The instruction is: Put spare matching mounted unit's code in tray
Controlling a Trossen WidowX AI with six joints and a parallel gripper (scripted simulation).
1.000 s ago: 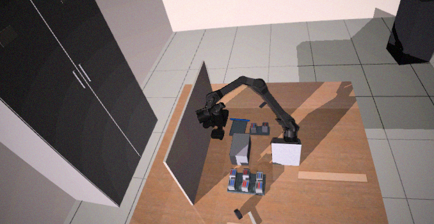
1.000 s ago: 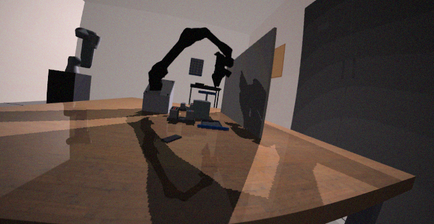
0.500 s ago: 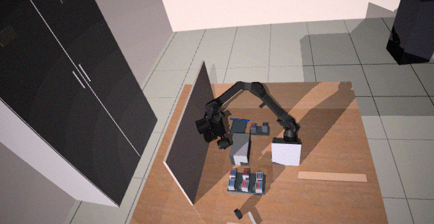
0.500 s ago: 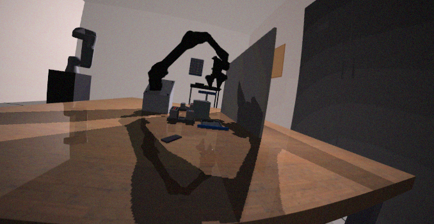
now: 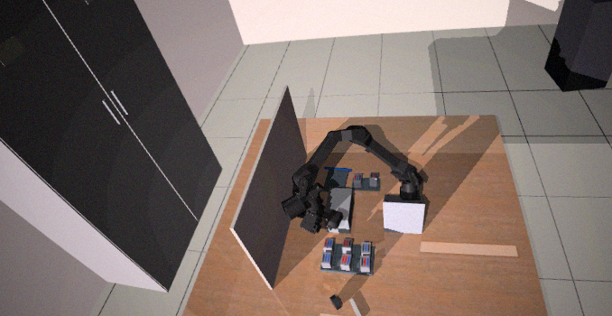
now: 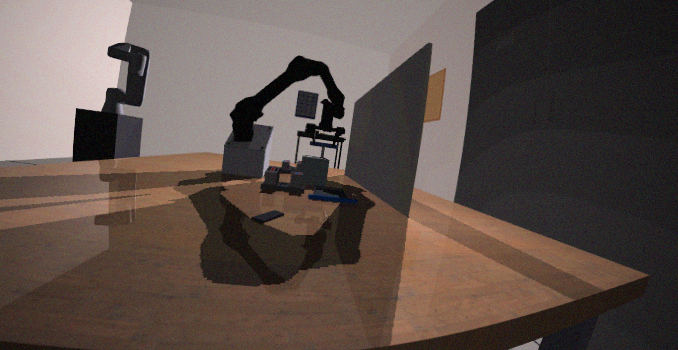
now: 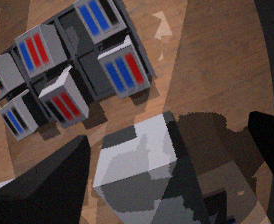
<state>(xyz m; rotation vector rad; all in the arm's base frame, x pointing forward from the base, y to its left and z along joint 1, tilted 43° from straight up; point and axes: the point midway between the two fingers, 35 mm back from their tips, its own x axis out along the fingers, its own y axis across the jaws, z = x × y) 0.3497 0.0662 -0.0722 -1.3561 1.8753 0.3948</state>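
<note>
My gripper tip is 11 cm above the white spare block, 2 cm to the right of it and 2 cm past it. Also, from my gripper tip: blue-rimmed tray (33 cm to the right, 15 cm below, 5 cm behind); then tall grey panel (17 cm to the right, 16 cm ahead, 7 cm above); then grey box (12 cm to the right, 10 cm below, 6 cm behind).
</note>
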